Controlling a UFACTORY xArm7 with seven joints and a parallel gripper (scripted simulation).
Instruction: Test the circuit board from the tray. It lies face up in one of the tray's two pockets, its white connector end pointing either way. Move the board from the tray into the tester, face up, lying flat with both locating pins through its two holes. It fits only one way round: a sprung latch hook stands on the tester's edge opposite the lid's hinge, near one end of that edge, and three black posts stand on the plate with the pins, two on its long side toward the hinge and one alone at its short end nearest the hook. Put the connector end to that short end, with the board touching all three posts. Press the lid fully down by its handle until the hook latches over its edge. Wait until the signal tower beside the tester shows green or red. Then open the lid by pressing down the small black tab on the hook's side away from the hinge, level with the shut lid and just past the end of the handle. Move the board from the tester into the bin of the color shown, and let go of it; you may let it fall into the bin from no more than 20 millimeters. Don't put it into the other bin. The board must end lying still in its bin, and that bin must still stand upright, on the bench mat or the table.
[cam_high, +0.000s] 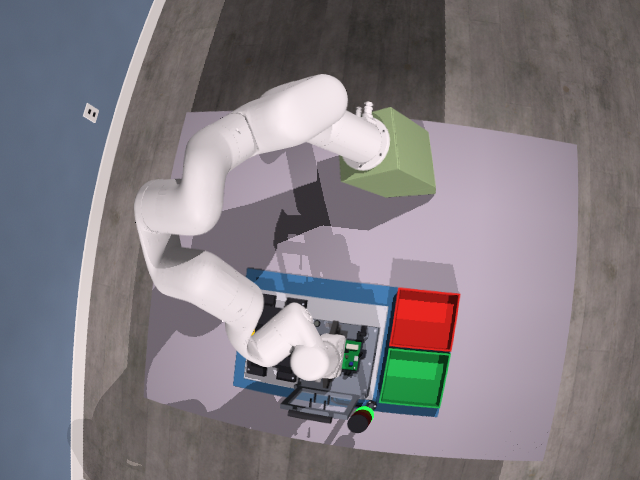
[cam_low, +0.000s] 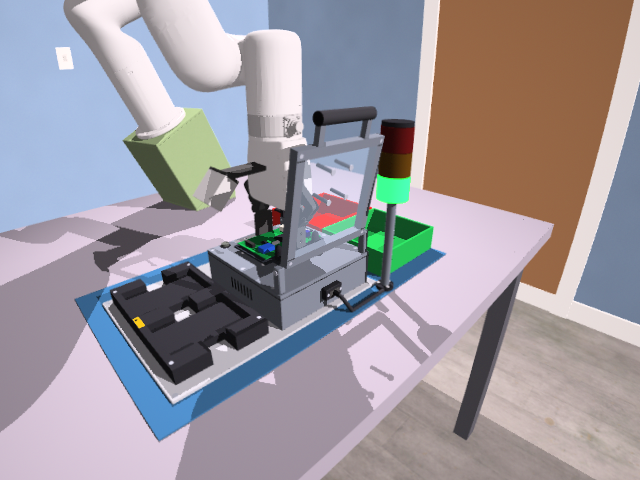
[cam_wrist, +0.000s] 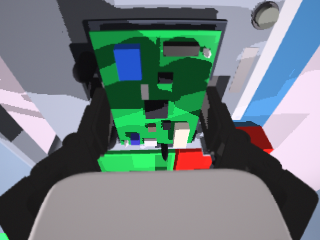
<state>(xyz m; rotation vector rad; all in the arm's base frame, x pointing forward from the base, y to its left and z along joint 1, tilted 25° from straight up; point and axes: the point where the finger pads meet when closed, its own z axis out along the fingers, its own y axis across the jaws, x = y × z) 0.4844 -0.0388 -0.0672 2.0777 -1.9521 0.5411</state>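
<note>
The green circuit board lies 10 mm below my hand. Also, from my hand: clear lid: 120 mm ahead, 100 mm above; green bin: 40 mm ahead, 200 mm to the left, 70 mm below; plate: 10 mm ahead, 10 mm to the left, 10 mm below.
</note>
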